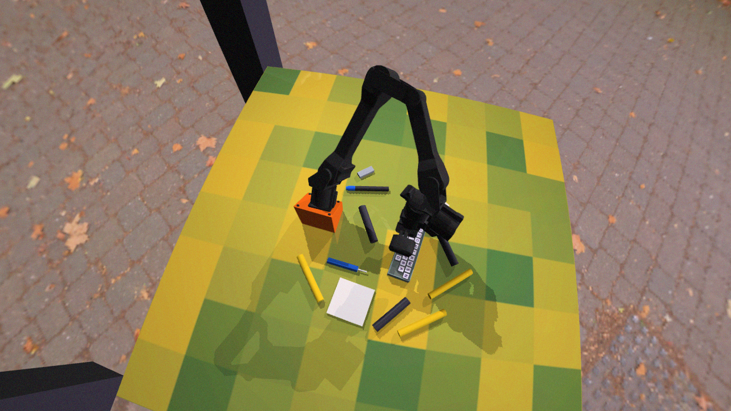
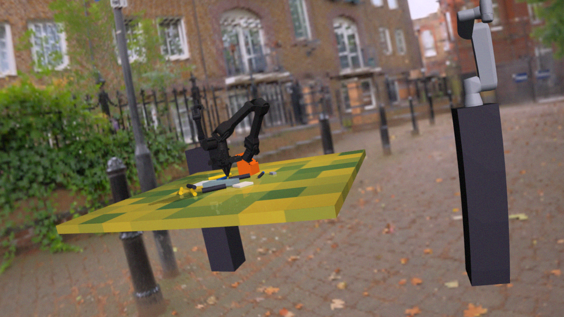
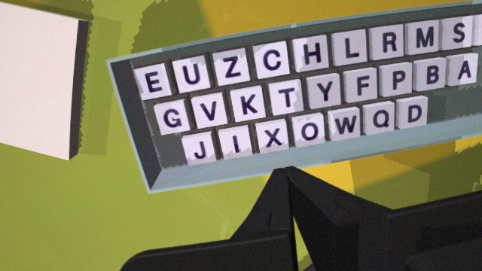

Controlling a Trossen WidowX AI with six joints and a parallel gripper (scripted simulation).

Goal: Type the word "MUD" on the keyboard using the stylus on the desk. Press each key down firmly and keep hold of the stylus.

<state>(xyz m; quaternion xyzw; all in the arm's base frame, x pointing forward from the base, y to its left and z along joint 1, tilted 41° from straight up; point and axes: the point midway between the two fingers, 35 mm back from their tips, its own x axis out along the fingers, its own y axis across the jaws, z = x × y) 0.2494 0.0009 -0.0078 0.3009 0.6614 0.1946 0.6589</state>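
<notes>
Now: gripper tip 130 mm to the left of the blue stylus, 120 mm past it and 30 mm above it. The rest, counted from my gripper tip: m key (90 mm to the right, 30 mm below, 30 mm ahead); blue-tipped pen (170 mm behind, 120 mm to the left, 30 mm below); D key (80 mm to the right, 30 mm below).
</notes>
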